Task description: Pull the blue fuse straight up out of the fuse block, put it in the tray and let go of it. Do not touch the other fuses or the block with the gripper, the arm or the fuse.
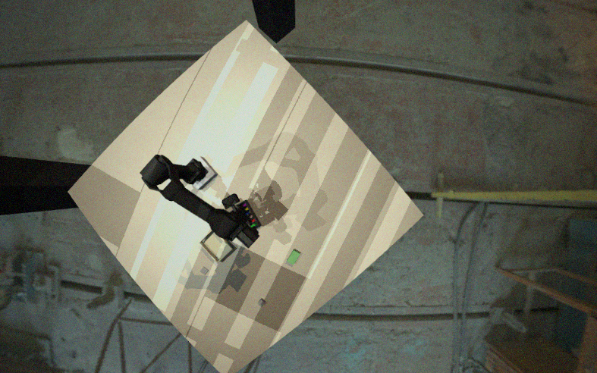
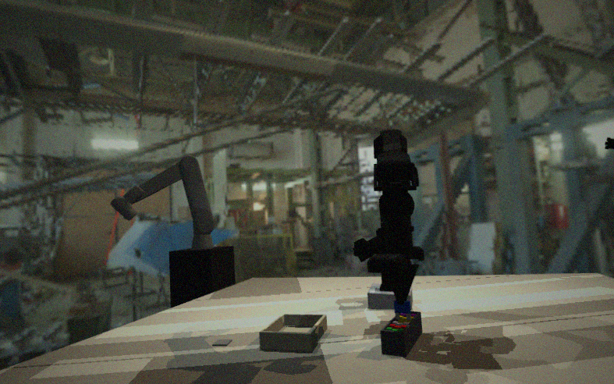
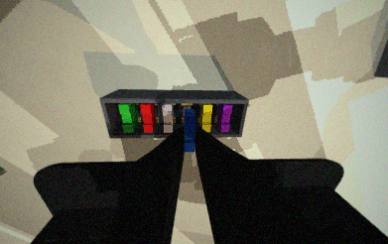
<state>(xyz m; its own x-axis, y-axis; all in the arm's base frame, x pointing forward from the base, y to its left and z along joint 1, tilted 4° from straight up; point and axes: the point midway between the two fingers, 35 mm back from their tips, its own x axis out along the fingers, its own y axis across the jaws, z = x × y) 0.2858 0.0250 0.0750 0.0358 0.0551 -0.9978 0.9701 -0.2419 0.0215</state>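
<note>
Right now my gripper tip is 210 mm to the left of the grey tray and 70 mm above it. From my gripper tip the other things lie so: blue fuse: 10 mm below; grey cube: 340 mm ahead, 260 mm to the right, 60 mm below.
</note>
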